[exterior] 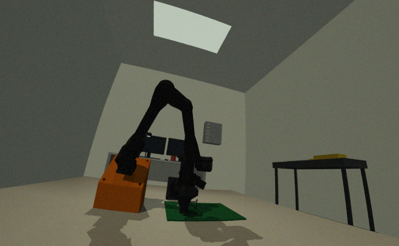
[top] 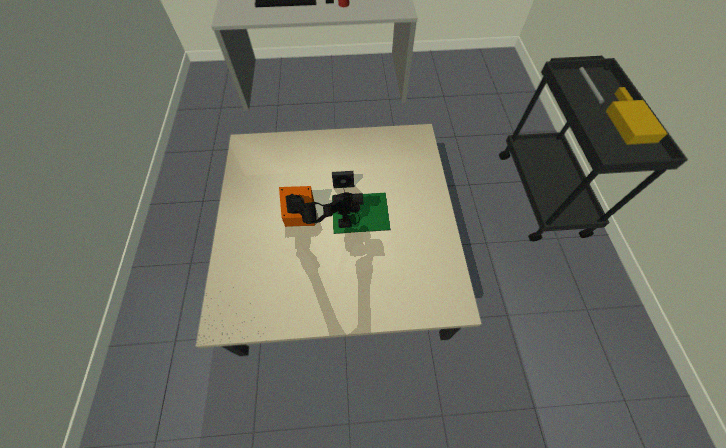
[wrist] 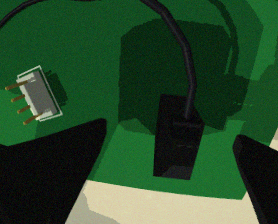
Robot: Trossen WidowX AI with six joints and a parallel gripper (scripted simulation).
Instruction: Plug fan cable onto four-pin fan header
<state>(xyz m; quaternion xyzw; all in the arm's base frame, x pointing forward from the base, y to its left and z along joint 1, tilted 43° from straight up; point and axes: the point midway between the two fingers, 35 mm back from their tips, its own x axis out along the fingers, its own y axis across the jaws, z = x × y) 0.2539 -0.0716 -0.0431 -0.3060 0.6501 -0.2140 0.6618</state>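
Right now my gripper tip is 8 cm short of the green board, 6 cm to the right of it and 3 cm above it. The rest, counted from my gripper tip: black fan (2 cm behind, 23 cm to the left, 4 cm above); then dark fan plug (1 cm ahead, 1 cm above).
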